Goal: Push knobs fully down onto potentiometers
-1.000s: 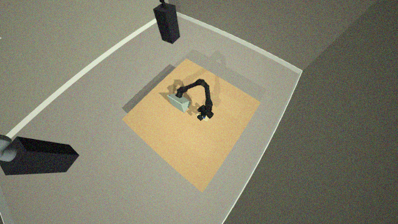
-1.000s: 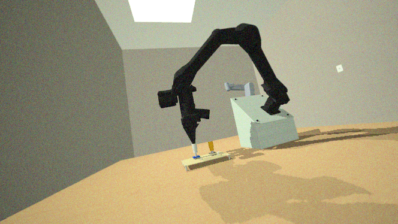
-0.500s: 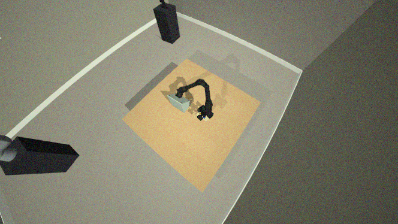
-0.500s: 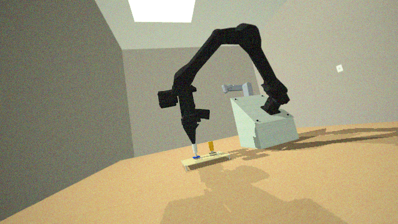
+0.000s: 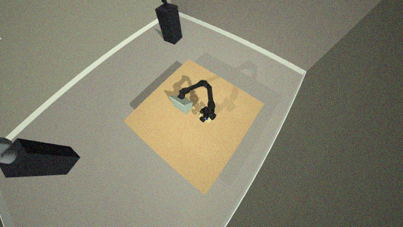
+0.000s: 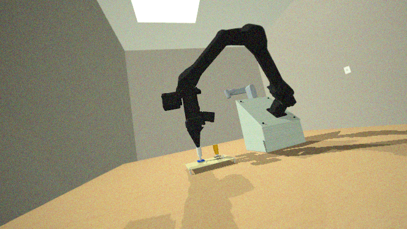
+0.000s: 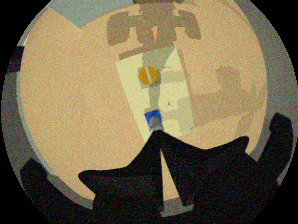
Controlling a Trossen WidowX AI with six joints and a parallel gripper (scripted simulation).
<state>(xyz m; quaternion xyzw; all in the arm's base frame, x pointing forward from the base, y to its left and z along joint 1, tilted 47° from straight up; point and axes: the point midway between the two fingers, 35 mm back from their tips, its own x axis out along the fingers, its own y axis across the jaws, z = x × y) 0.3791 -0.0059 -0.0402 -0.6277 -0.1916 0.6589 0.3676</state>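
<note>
Right now my gripper tip is 6 cm past the orange knob, 2 cm to the right of it and 2 cm above it.
</note>
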